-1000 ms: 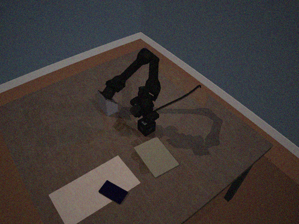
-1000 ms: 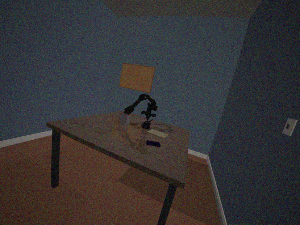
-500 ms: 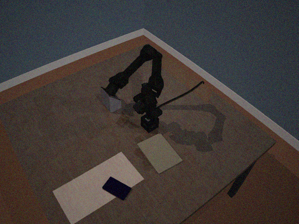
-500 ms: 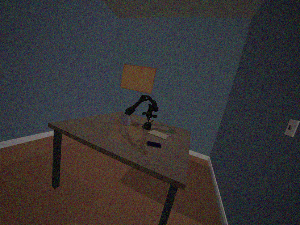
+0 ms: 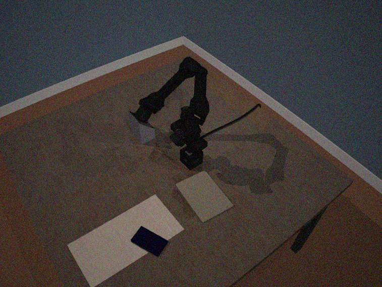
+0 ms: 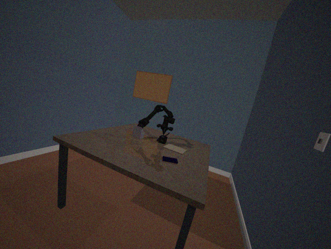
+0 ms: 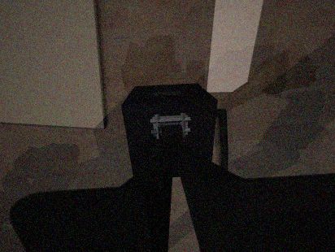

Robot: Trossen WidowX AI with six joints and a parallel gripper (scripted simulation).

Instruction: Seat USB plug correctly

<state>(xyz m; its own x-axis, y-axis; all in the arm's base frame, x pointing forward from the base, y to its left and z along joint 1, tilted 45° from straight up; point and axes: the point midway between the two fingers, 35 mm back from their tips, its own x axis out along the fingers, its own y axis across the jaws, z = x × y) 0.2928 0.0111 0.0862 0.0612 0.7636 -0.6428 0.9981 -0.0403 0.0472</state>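
Now: gripper tip 4 cm above the socket. The rest, counted from my gripper tip: beige pad (18 cm ahead, 7 cm to the right, 10 cm below); dark blue card (22 cm ahead, 38 cm to the right, 10 cm below).
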